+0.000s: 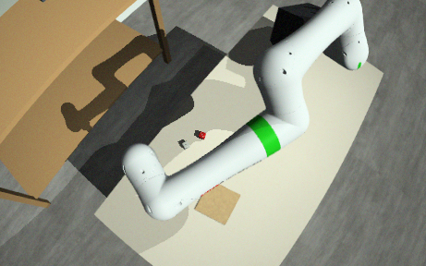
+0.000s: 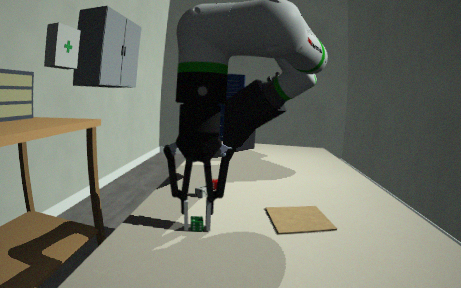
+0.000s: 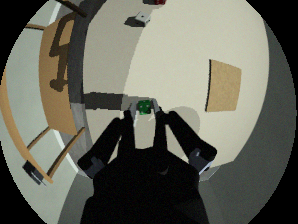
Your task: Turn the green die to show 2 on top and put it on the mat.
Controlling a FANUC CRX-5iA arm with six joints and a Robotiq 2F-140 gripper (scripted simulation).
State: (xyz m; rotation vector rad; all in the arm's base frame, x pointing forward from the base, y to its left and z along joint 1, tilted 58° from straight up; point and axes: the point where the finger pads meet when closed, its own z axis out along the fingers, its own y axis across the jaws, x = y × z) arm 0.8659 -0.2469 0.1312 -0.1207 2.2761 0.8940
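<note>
My hand is 20 mm above the green die. Round my hand: red die (270 mm behind, 40 mm to the right, 20 mm below); then mat (120 mm behind, 210 mm to the left, 30 mm below); then grey die (190 mm behind, 60 mm to the right, 20 mm below).
</note>
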